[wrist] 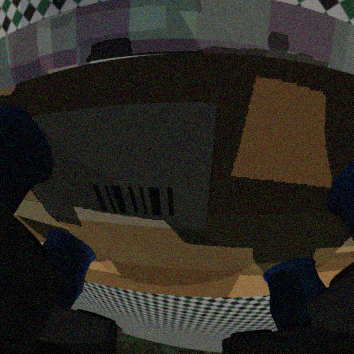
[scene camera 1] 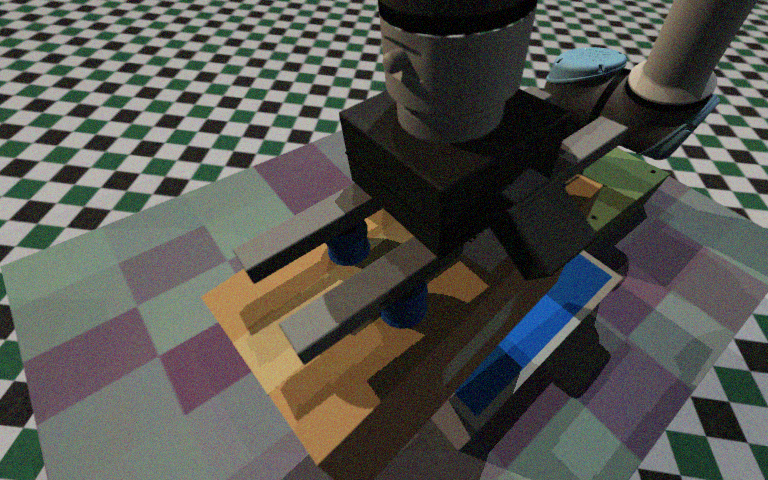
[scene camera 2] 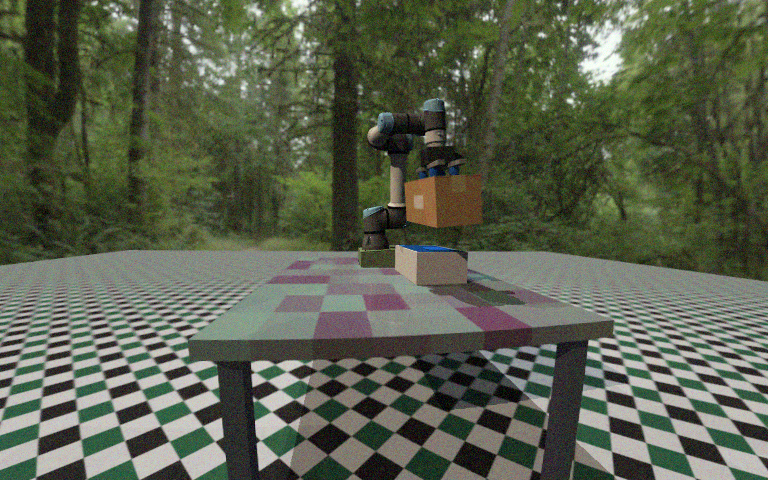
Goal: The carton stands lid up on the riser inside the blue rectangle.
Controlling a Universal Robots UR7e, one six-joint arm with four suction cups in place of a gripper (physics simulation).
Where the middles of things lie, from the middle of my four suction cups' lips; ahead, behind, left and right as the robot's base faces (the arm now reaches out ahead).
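Scene:
My suction cup is 1 cm short of the brown carton point(scene camera 1: 361, 401) and 9 cm above it. Then there is the riser point(scene camera 1: 584, 281), which I find 4 cm to the left of my suction cup, 17 cm behind it and 34 cm below it.

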